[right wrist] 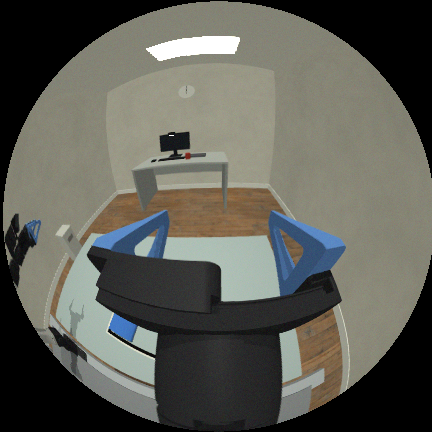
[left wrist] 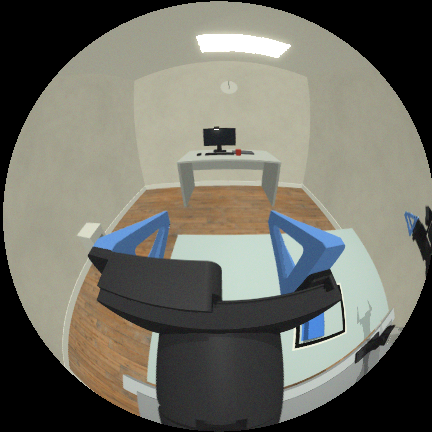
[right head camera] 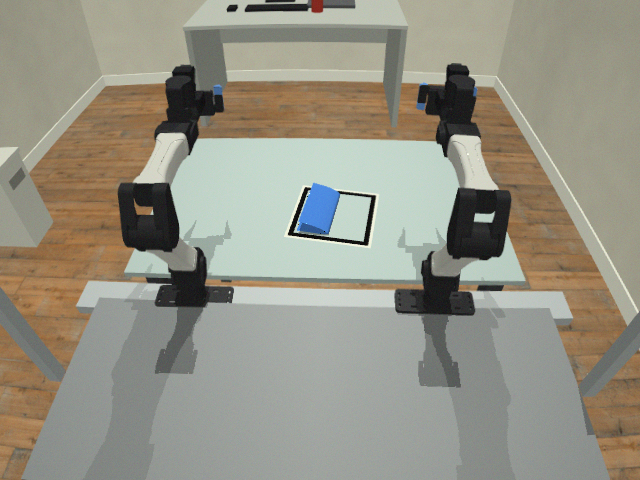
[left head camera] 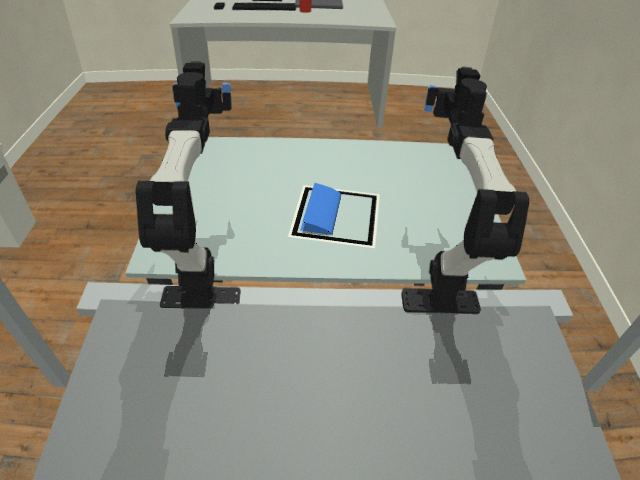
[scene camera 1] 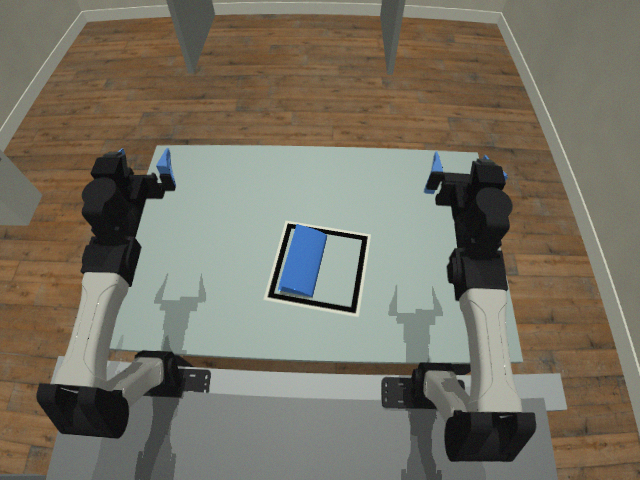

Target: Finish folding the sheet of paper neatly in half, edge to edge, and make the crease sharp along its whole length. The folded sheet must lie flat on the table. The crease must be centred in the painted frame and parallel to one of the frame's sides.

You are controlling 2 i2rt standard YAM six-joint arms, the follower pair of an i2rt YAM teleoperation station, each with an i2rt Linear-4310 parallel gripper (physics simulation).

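A blue sheet of paper (left head camera: 322,209) (right head camera: 319,209) (scene camera 1: 303,260) (left wrist: 314,325) (right wrist: 123,327) lies bent over in the left half of the painted frame (left head camera: 372,219) (right head camera: 368,219) (scene camera 1: 360,273) (left wrist: 343,312). Its rounded, puffed fold runs along its right side near the frame's middle, about parallel to the frame's left and right sides. Its near end shows a gap between the layers. My left gripper (left wrist: 218,216) is open and empty, raised over the table's left side. My right gripper (right wrist: 218,215) is open and empty, raised over the right side. Both are well apart from the paper.
The pale green table (left head camera: 248,170) (right head camera: 248,170) (scene camera 1: 222,206) carries the frame and the arms' shadows. A grey desk (left head camera: 284,20) (right head camera: 294,20) with a keyboard and a red object stands beyond it. A white box (left head camera: 12,206) (right head camera: 20,201) is at the far left.
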